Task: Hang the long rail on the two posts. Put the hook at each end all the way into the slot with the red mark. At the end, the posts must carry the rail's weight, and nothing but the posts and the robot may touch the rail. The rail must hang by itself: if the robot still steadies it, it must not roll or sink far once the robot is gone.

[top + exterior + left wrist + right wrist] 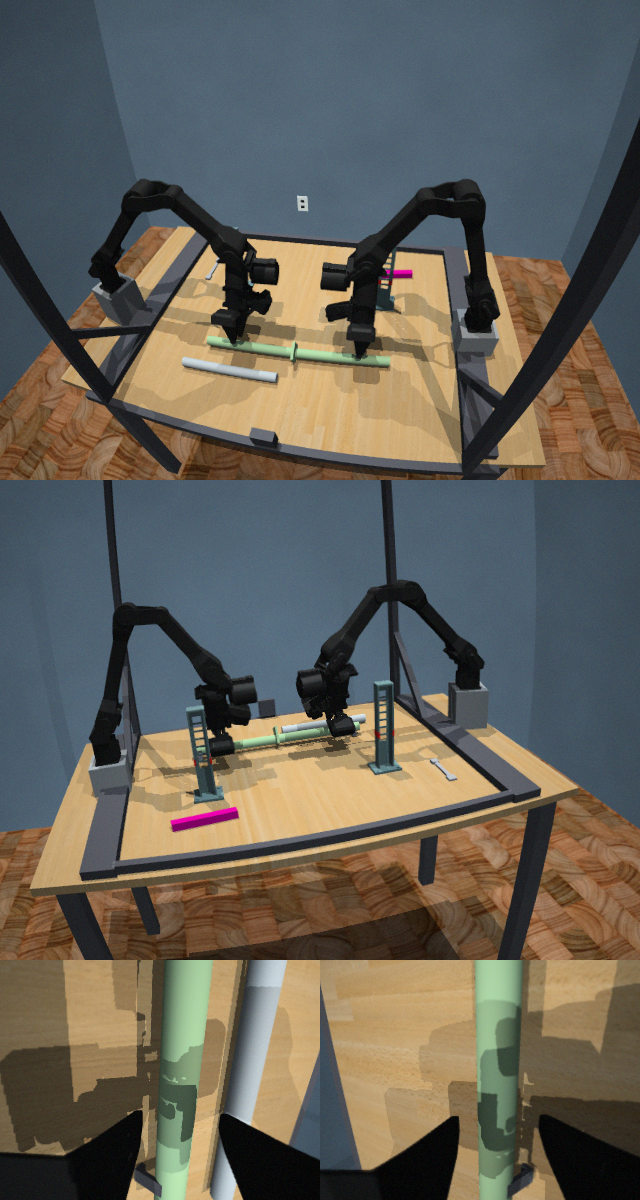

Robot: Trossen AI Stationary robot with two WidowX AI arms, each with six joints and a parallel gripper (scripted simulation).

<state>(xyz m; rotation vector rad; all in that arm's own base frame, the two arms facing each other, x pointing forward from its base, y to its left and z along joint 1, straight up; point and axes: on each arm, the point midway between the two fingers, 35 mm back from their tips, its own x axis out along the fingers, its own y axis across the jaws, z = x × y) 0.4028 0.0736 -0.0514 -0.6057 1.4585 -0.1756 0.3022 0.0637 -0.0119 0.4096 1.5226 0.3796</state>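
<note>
My left gripper is now 10 cm past the grey rod, 5 cm above it and 1 cm to the right of it. From my left hand the other things lie so: long green rail: 15 cm to the right, 5 cm below, 2 cm behind; small grey wrench: 29 cm ahead, 18 cm to the left, 6 cm below; magenta bar: 39 cm to the right, 31 cm ahead, 5 cm below.
</note>
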